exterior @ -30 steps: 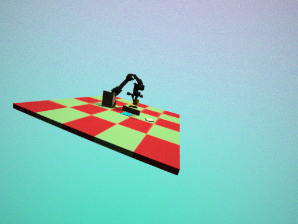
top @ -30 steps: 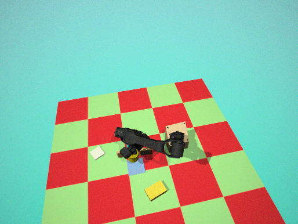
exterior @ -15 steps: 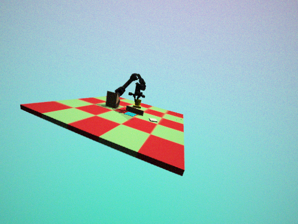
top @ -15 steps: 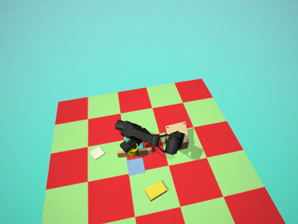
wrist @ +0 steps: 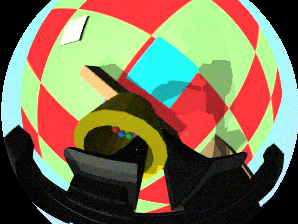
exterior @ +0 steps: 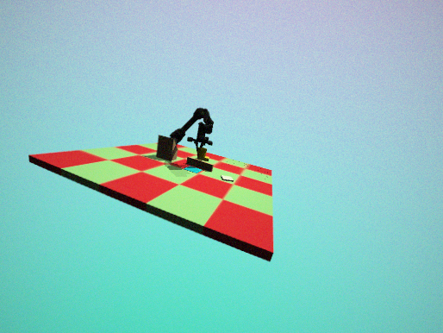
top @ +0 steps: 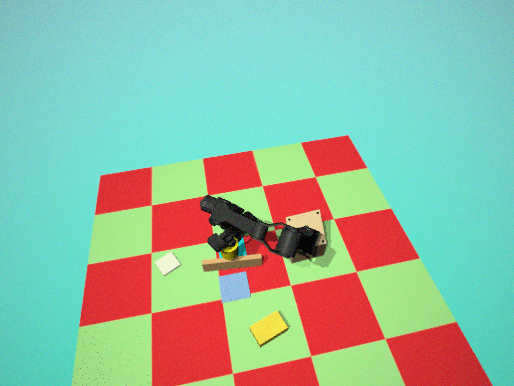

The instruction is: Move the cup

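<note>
The cyan pad lies 13 cm below my gripper tip and 7 cm to the right of it. Round my gripper tip: yellow cup 2 cm ahead, 1 cm to the left; light blue pad 13 cm below, 10 cm to the left, 5 cm ahead; wooden bar 10 cm below, 3 cm ahead, 2 cm to the left.
</note>
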